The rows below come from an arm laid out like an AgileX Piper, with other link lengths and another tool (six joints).
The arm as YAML. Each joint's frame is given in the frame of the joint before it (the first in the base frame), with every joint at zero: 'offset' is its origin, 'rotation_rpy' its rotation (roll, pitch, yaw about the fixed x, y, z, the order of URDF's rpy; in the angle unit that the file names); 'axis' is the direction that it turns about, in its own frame. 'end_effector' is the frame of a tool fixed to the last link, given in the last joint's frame.
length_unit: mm
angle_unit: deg
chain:
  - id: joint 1
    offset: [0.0, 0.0, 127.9]
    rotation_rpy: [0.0, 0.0, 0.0]
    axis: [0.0, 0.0, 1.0]
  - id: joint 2
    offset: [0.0, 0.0, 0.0]
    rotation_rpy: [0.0, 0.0, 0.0]
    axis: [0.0, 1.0, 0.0]
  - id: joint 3
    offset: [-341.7, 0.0, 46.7]
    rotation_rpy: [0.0, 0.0, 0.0]
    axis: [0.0, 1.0, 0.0]
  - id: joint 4
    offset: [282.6, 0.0, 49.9]
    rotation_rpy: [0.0, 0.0, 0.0]
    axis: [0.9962, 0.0, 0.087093]
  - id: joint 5
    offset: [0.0, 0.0, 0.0]
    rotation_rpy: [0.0, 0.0, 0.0]
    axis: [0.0, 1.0, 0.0]
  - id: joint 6
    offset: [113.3, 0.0, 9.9]
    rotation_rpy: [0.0, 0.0, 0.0]
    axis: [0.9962, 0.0, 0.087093]
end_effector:
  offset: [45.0, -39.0, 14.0]
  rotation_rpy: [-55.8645, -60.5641, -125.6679]
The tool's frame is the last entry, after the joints.
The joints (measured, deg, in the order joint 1, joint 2, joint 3, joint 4, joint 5, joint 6), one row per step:
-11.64, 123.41, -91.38, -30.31, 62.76, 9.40
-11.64, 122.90, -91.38, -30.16, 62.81, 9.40
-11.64, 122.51, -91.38, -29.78, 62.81, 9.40
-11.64, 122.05, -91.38, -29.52, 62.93, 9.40
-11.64, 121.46, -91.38, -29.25, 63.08, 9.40
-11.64, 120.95, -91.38, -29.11, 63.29, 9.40
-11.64, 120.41, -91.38, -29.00, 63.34, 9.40
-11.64, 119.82, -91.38, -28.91, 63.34, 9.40
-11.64, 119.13, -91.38, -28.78, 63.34, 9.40
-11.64, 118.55, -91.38, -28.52, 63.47, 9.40
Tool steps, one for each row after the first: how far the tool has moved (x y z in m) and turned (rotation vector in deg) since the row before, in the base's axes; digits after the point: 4 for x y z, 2 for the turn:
-0.0005, 0.0003, 0.0043, 0.03, -0.48, -0.09
-0.0004, 0.0008, 0.0029, 0.25, -0.45, -0.17
-0.0007, 0.0005, 0.0037, 0.13, -0.39, -0.17
-0.0009, 0.0006, 0.0048, 0.12, -0.49, -0.18
-0.0010, 0.0003, 0.0043, 0.02, -0.34, -0.15
-0.0006, 0.0003, 0.0046, -0.01, -0.50, -0.07
-0.0006, 0.0003, 0.0051, -0.04, -0.59, -0.04
-0.0008, 0.0004, 0.0059, -0.02, -0.70, -0.05
-0.0011, 0.0006, 0.0047, 0.12, -0.50, -0.16

